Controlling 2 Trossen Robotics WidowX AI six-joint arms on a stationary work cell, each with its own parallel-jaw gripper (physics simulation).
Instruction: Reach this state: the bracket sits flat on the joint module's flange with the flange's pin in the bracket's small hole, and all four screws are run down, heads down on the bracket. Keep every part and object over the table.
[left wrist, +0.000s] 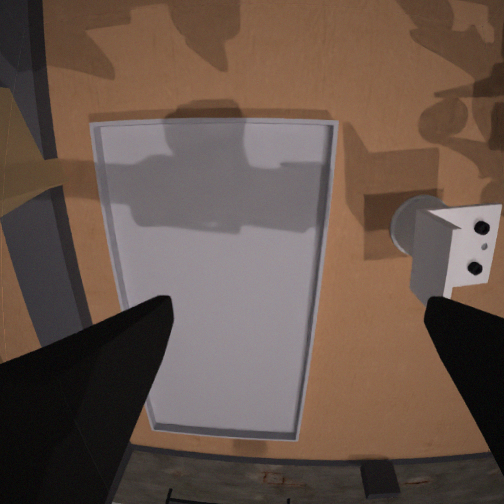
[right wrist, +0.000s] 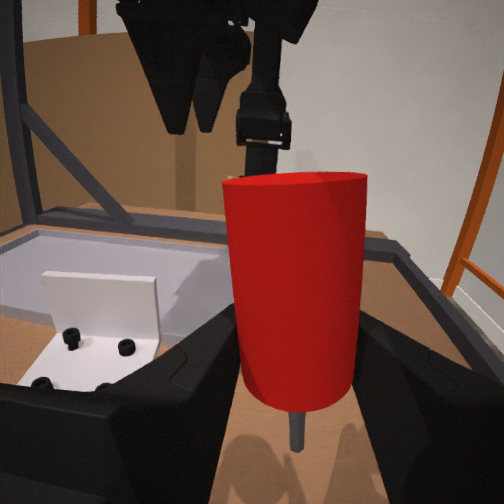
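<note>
The white L-shaped bracket (left wrist: 457, 250) sits on the round grey joint module flange (left wrist: 407, 222) at the right of the left wrist view, with black screw heads (left wrist: 481, 227) showing on its face. My left gripper (left wrist: 300, 320) is open and empty, high above the grey tray (left wrist: 215, 270). My right gripper (right wrist: 295, 360) is shut on the red-handled screwdriver (right wrist: 296, 290), its grey shaft (right wrist: 296, 432) pointing down above the table. In the right wrist view the bracket (right wrist: 95, 330) lies at the left with black screws (right wrist: 127, 346) in its flat plate.
The shallow grey tray (right wrist: 110, 270) lies behind the bracket. The dark table frame (right wrist: 430, 300) runs along the edges. The left arm (right wrist: 200, 60) hangs overhead in the right wrist view. An orange stand (right wrist: 475, 210) is beyond the table at right.
</note>
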